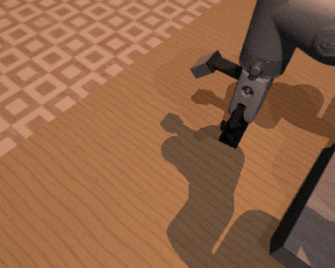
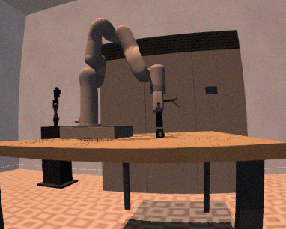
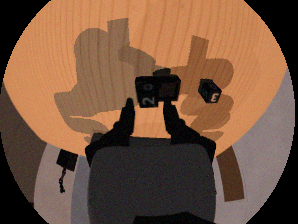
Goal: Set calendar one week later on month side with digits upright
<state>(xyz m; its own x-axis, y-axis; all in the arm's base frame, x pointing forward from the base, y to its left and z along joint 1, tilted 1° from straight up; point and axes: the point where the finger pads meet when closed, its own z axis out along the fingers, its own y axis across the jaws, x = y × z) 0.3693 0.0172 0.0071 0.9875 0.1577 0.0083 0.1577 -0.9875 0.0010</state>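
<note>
My gripper is now 40 mm above the black digit cube. Also, from my hand: black cube: 20 mm ahead, 120 mm to the right, 50 mm below.
</note>
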